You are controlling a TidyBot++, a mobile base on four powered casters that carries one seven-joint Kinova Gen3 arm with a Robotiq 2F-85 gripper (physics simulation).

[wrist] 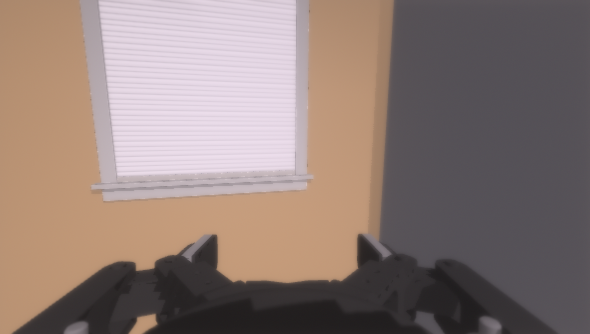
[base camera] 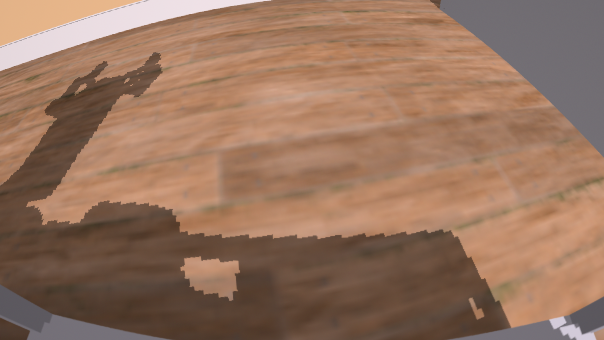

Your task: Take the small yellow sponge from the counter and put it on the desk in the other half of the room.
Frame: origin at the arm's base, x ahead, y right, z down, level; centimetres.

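Seen in the pictures: gripper, fingertip midpoint: [wrist: 287, 249].
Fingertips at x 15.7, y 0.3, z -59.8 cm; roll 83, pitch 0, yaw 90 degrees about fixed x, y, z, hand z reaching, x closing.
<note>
A point is followed by its place in that frame.
My gripper [wrist: 287, 249] {y 0.3, x 15.7, z -59.8 cm} is open, with its two fingers wide apart in the lower part of the wrist view. No object shows between the fingers; the orange wall is behind them. The yellow sponge, the counter and the desk do not show in either view. The arm's shadow with the open fingers falls on the floor at the left of the base camera view.
A wooden floor [base camera: 320, 120] {y 1.6, x 53.0, z 39.6 cm} lies before the base. A white baseboard [base camera: 100, 27] {y -71.8, x 106.1, z 35.8 cm} and orange wall [base camera: 45, 17] {y -91.7, x 103.3, z 26.3 cm} [wrist: 240, 220] {y -21.8, x 118.3, z -22.2 cm} are at the far left. A grey upright panel [base camera: 540, 50] {y 55.4, x 72.0, z 30.7 cm} [wrist: 485, 150] {y 55.8, x 70.2, z -60.7 cm} stands at the right. A window with white blinds [wrist: 200, 90] {y -36.3, x 114.6, z -81.7 cm} is in the wall.
</note>
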